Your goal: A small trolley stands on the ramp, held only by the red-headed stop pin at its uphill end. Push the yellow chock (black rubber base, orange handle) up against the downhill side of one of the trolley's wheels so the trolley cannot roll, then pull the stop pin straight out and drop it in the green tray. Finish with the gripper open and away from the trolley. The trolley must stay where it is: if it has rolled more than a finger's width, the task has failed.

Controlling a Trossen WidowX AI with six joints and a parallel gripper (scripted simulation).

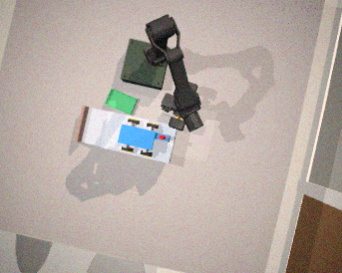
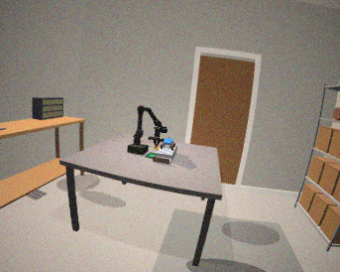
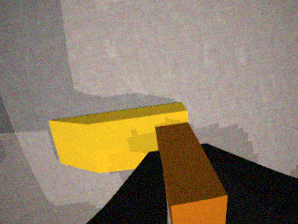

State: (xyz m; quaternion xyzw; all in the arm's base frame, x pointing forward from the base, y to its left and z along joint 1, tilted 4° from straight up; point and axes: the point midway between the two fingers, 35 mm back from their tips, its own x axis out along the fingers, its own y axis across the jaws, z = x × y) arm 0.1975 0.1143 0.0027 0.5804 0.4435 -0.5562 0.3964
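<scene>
My gripper tip is now 2 cm past the green tray, 26 cm to the left of it and 4 cm above it. The rest, counted from my gripper tip: blue trolley (13 cm ahead, 17 cm to the right, 8 cm above); then yellow chock (2 cm ahead, 1 cm to the right, 1 cm below); then red-headed stop pin (12 cm ahead, 7 cm to the right, 10 cm above).
</scene>
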